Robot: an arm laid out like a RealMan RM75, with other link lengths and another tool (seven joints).
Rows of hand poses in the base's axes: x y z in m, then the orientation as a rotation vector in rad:
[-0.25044, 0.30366, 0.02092, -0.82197, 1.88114, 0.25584]
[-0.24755, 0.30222, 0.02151, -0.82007, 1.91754, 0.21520]
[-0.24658, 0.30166, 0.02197, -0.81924, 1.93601, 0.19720]
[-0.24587, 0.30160, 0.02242, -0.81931, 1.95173, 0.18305]
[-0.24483, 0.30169, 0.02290, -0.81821, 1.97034, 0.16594]
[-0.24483, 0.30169, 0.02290, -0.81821, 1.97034, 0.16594]
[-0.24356, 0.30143, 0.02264, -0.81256, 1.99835, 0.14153]
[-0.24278, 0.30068, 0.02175, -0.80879, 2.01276, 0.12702]
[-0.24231, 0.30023, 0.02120, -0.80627, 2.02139, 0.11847]
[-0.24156, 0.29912, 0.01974, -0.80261, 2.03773, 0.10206]
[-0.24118, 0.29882, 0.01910, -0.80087, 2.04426, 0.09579]
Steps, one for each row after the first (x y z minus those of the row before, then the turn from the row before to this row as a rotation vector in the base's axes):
[0.00289, -0.00144, 0.00059, -0.03505, 0.01870, -0.02669]
[0.00097, -0.00056, 0.00046, -0.01619, 0.01061, -0.01221]
[0.00071, -0.00006, 0.00045, -0.01341, 0.00963, -0.00932]
[0.00104, 0.00009, 0.00048, -0.01551, 0.01121, -0.01190]
[0.00000, 0.00000, 0.00000, 0.00000, 0.00000, 0.00000]
[0.00127, -0.00026, -0.00026, -0.02054, 0.01690, -0.01993]
[0.00078, -0.00075, -0.00089, -0.01143, 0.00807, -0.01151]
[0.00047, -0.00045, -0.00055, -0.00663, 0.00487, -0.00699]
[0.00075, -0.00111, -0.00146, -0.01322, 0.00944, -0.01251]
[0.00038, -0.00030, -0.00064, -0.00496, 0.00384, -0.00506]

